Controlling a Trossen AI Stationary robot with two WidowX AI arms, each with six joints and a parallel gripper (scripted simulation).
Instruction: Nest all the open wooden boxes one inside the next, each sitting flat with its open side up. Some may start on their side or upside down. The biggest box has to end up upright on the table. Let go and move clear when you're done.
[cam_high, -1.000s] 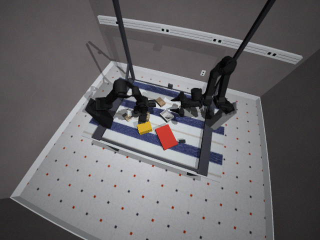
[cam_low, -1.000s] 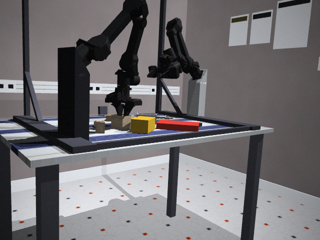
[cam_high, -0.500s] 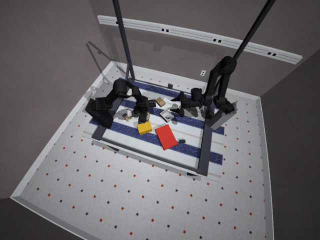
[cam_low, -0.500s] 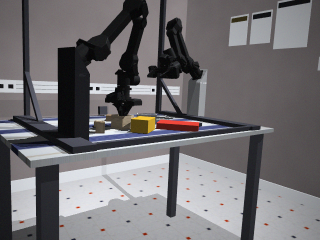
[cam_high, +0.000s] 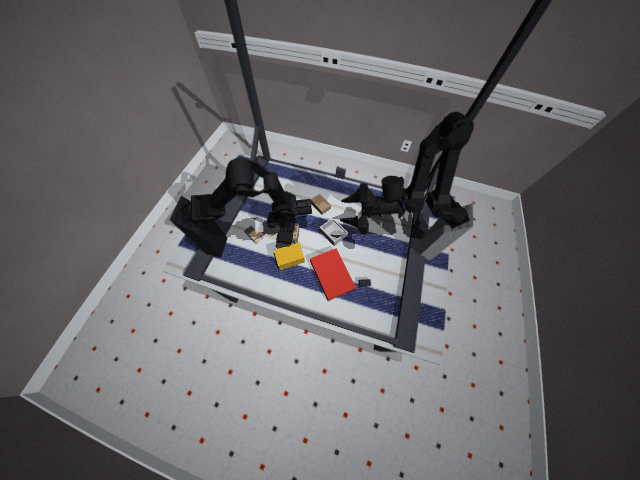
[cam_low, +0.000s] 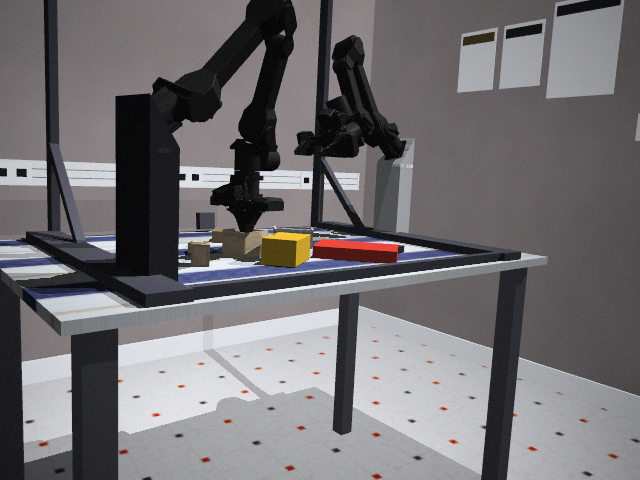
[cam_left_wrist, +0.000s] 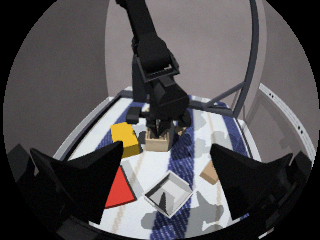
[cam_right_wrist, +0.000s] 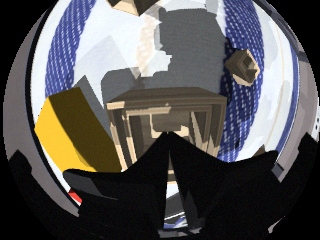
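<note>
The medium wooden box lies 5 cm below my right hand. From my right hand the other things lie so: white box 1 cm behind, 20 cm to the left, 4 cm below; tiny wooden box 10 cm behind, 6 cm to the right, 6 cm below; brown block 17 cm behind, 14 cm to the left, 6 cm below.
</note>
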